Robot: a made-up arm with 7 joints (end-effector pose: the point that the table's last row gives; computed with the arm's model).
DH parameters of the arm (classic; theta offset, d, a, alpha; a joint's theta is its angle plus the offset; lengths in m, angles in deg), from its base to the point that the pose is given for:
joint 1: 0 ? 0 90
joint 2: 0 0.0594 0 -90
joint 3: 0 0.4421 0.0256 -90
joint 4: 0 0.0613 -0.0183 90
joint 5: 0 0.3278 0 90
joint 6: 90 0.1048 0.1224 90
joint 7: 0 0.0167 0 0
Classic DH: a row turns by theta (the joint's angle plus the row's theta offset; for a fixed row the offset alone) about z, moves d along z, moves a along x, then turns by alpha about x.
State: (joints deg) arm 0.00 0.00 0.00 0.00 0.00 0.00 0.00
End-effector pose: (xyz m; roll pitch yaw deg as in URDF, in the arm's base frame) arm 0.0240 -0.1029 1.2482 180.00 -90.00 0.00
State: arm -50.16 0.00 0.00 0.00 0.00 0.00 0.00
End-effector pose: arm -0.0636 -0.0844 1.2482 129.84 -90.00 0.00
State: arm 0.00 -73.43 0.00 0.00 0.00 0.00 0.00
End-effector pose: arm 0.8621 -0.1029 0.5874 180.00 -16.57 0.00
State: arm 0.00 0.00 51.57 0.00 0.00 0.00 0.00
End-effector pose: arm 0.0490 -0.0676 1.2482 -128.43 -90.00 0.00
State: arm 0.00 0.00 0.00 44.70 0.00 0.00 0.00
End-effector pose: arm 0.3411 -0.1029 1.1191 180.00 -45.30 0.00
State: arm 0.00 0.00 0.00 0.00 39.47 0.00 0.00
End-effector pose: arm 0.0868 -0.0684 1.2482 -140.53 -90.00 0.00
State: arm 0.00 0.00 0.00 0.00 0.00 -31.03 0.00
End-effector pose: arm 0.0847 -0.1029 1.2221 180.00 -58.97 0.00
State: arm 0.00 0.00 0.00 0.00 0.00 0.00 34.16
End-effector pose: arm 0.0240 -0.1029 1.2482 -90.00 -55.84 -90.00
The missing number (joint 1, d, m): 0.3559
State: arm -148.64 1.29 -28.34 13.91 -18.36 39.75 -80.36
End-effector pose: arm -0.0342 0.0776 1.2451 62.52 -5.15 -100.46
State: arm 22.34 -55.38 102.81 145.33 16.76 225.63 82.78
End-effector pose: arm 0.1433 0.0906 0.4743 -26.69 62.33 4.50
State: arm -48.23 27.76 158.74 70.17 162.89 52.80 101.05
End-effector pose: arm -0.4456 0.4641 0.5741 61.92 17.06 -149.36
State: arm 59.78 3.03 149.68 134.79 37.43 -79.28 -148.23
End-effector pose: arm -0.0661 -0.1602 0.4519 -2.48 -51.63 -156.86
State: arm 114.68 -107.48 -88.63 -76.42 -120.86 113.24 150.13
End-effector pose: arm -0.3569 0.2550 0.0151 123.84 -39.84 -107.80
